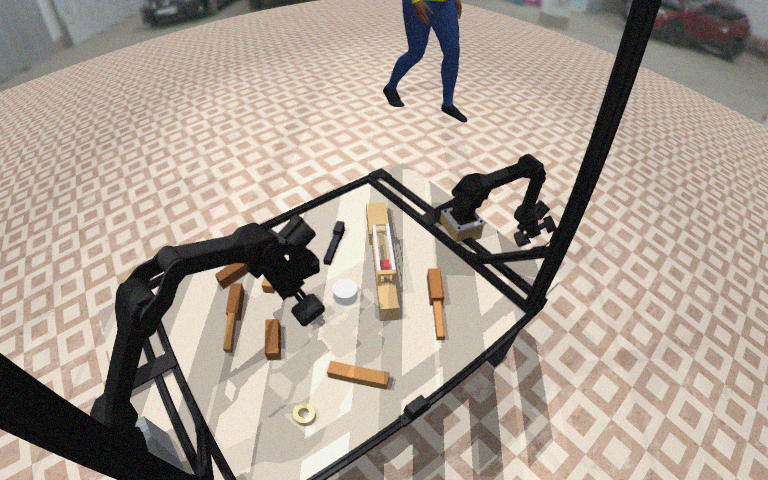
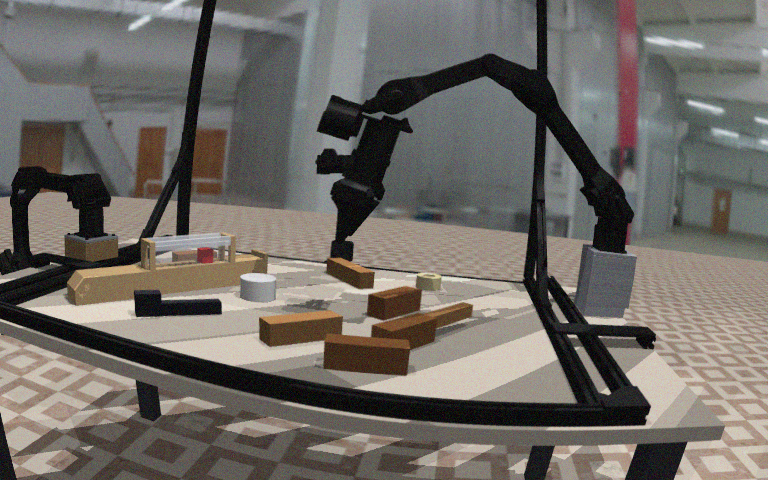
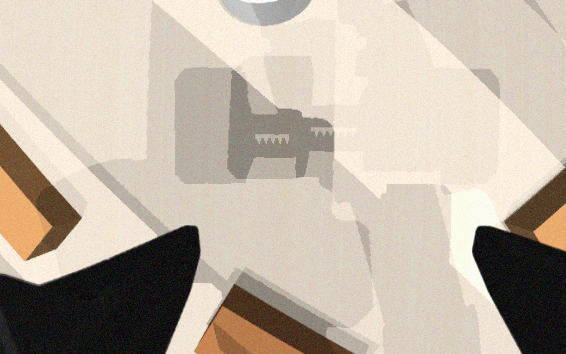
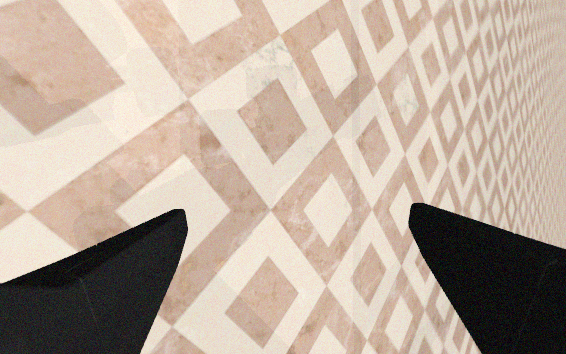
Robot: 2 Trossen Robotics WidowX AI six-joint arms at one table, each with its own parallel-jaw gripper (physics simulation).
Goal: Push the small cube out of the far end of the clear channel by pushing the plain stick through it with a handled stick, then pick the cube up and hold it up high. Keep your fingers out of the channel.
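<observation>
The clear channel [image 1: 375, 238] [image 2: 189, 239] sits on a long wooden base [image 1: 388, 305] [image 2: 201, 276] mid-table. The small red cube [image 1: 387, 265] [image 2: 205, 254] is inside it, with the plain stick [image 1: 380, 246] [image 2: 184, 255] beside it in the channel. One wooden handled stick [image 1: 435, 301] lies right of the channel, another [image 1: 232, 315] [image 2: 425, 323] at the left. My left gripper [image 1: 303, 305] [image 2: 341, 249] is open and empty, low over the table left of the white cylinder [image 1: 345, 290] [image 2: 258, 287] [image 3: 264, 8]. My right gripper [image 1: 532, 229] [image 4: 298, 216] is open and empty, off the table over the floor.
A black handled stick [image 1: 334, 242] [image 2: 182, 307] lies left of the channel. Wooden blocks [image 1: 272, 339] [image 1: 357, 374] [image 1: 231, 274] [image 2: 394, 301] [image 2: 350, 272] [image 2: 366, 353] [image 3: 264, 326] lie about. A yellow ring [image 1: 303, 413] [image 2: 428, 281] is near the front edge. A person [image 1: 430, 52] walks behind.
</observation>
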